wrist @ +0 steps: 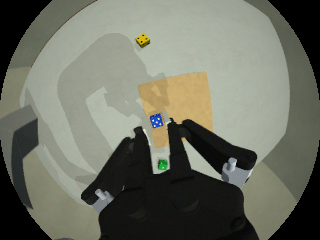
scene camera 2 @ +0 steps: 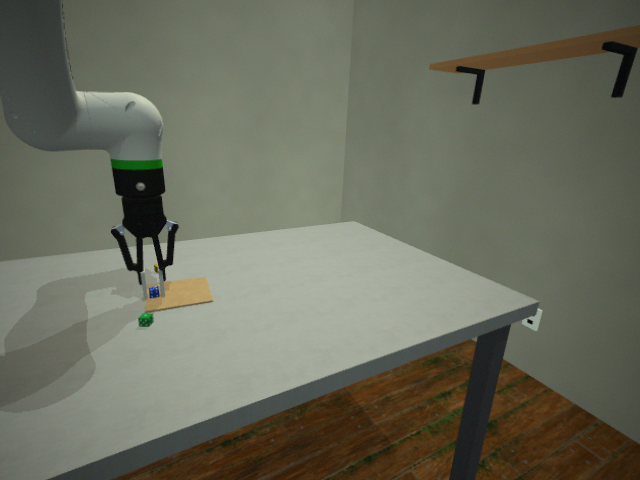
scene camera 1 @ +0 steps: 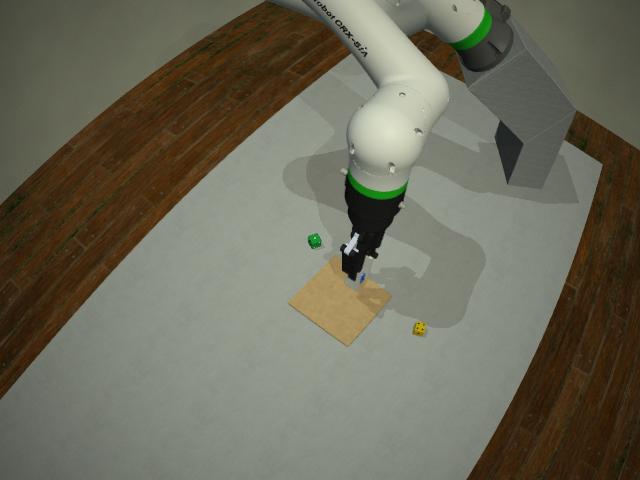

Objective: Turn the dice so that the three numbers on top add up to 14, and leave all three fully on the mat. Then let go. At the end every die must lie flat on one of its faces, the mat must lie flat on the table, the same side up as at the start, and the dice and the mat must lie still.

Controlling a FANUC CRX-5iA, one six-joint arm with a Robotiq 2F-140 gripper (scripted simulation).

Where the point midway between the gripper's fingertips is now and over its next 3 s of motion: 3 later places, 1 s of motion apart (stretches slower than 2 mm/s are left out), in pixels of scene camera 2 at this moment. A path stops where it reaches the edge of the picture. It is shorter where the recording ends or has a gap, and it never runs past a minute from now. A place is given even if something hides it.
My gripper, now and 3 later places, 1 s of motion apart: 154,295; 150,262; 150,248; 156,237
